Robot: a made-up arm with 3 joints.
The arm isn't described. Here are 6 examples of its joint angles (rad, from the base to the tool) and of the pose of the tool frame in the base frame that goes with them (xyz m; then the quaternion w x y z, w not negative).
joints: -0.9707 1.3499 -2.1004
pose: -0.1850 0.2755 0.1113 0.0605 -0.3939 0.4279 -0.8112
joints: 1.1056 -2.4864 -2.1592
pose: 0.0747 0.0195 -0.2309 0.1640 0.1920 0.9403 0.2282
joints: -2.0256 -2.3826 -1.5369
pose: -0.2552 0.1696 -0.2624 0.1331 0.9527 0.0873 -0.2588
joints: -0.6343 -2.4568 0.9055
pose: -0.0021 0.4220 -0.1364 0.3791 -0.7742 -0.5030 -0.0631
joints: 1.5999 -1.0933 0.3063
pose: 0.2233 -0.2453 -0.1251 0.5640 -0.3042 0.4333 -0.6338
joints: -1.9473 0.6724 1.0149
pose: -0.3606 0.2393 -0.0245 0.7304 0.0285 0.3844 0.5639
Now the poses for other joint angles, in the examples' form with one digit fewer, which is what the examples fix.
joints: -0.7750 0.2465 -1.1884
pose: -0.216 0.504 0.029 0.411 0.030 -0.012 0.911
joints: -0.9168 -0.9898 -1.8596
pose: -0.297 0.404 -0.210 0.012 0.460 -0.278 -0.843
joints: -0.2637 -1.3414 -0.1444
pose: 0.125 0.440 -0.194 0.719 -0.645 0.130 0.226
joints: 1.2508 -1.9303 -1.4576
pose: 0.170 -0.043 -0.293 0.472 -0.059 0.867 0.151
